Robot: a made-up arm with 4 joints. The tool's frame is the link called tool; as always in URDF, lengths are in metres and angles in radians. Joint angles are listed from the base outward. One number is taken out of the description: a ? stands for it. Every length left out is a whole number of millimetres.
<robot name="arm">
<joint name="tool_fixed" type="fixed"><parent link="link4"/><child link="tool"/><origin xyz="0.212 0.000 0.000"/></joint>
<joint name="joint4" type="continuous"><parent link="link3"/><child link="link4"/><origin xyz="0.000 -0.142 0.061"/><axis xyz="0 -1 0"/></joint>
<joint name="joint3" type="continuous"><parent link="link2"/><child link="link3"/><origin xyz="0.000 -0.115 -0.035"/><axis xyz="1 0 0"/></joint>
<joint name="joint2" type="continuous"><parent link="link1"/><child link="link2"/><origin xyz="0.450 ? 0.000"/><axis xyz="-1 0 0"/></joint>
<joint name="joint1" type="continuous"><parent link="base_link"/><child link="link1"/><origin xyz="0.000 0.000 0.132"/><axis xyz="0 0 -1"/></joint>
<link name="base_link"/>
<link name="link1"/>
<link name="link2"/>
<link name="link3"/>
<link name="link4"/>
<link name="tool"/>
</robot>
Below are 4 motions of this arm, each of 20 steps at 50 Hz.
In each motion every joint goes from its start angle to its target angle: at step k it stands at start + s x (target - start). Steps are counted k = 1, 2, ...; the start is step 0. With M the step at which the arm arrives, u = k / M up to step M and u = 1 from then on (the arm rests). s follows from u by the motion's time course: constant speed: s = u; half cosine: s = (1 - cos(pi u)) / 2; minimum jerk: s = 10 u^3 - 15 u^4 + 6 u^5.
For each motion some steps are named. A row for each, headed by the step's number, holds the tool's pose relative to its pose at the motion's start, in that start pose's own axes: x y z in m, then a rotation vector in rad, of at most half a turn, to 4 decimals.
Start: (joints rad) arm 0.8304 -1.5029 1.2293 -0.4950
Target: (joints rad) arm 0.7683 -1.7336 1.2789 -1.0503
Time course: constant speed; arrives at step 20
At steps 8, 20:
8: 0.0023 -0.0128 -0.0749 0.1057 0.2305 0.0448
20: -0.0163 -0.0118 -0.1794 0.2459 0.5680 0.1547

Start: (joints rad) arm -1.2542 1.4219 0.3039 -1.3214
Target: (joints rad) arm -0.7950 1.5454 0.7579 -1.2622
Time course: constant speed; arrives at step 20
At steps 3, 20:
3: 0.0311 -0.0077 -0.0196 0.0431 0.0523 0.0400
20: 0.1745 -0.0377 -0.1638 0.3458 0.3176 0.2381

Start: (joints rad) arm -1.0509 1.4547 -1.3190 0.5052
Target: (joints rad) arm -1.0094 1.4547 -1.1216 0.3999
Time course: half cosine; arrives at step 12
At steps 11, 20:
11: -0.0130 -0.0004 -0.0606 0.1905 0.1215 -0.0522
20: -0.0132 -0.0002 -0.0617 0.1939 0.1236 -0.0529

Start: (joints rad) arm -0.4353 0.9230 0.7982 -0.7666
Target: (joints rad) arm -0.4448 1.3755 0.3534 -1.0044
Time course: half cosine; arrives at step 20
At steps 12, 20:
12: -0.0888 -0.0110 0.0583 -0.3947 0.1486 -0.4356
20: -0.1410 0.0025 0.0925 -0.5755 0.2163 -0.6910

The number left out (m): 0.070
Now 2 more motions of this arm.
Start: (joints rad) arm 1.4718 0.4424 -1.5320 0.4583
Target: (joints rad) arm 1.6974 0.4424 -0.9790 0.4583
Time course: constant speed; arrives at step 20
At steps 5, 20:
5: -0.0180 -0.0057 -0.0518 0.1321 0.0533 -0.0445
20: -0.1002 -0.0031 -0.2084 0.5066 0.2266 -0.2176

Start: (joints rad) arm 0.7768 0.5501 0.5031 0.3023
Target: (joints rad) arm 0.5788 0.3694 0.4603 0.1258
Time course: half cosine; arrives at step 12
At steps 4, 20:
4: 0.0053 0.0277 -0.0203 0.0468 0.0426 0.0380
20: 0.0112 0.1204 -0.0790 0.1766 0.1800 0.1646

